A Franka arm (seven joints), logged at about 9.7 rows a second.
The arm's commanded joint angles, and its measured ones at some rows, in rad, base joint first. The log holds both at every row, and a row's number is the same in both.
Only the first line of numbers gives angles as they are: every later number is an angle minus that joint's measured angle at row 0.
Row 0, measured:
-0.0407 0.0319 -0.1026 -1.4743 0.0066 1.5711 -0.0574
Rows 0 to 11, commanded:
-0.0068 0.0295 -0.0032 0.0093 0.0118 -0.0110 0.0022
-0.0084 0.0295 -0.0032 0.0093 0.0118 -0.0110 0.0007
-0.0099 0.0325 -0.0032 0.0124 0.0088 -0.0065 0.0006
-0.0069 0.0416 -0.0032 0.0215 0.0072 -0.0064 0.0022
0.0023 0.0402 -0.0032 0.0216 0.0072 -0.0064 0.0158
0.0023 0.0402 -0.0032 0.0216 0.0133 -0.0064 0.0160
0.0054 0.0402 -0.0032 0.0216 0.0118 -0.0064 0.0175
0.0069 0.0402 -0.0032 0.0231 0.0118 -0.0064 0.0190
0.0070 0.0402 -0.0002 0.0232 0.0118 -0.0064 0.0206
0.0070 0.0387 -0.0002 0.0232 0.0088 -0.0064 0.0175
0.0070 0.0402 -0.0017 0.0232 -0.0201 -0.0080 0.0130
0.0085 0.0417 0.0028 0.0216 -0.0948 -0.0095 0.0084
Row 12, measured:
0.0032 0.0169 0.0025 0.0225 -0.0375 -0.0002 0.0000
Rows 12 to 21, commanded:
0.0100 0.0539 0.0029 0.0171 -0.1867 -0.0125 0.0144
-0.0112 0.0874 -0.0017 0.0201 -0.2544 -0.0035 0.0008
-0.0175 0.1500 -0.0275 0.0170 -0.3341 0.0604 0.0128
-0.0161 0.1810 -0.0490 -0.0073 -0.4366 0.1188 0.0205
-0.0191 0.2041 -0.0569 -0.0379 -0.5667 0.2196 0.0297
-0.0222 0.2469 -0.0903 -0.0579 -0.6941 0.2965 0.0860
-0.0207 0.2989 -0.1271 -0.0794 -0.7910 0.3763 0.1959
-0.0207 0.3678 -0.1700 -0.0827 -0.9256 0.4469 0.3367
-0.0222 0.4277 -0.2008 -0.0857 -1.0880 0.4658 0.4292
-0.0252 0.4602 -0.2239 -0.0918 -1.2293 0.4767 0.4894
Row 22, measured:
-0.0274 0.4008 -0.1963 -0.0812 -1.1078 0.4517 0.4048
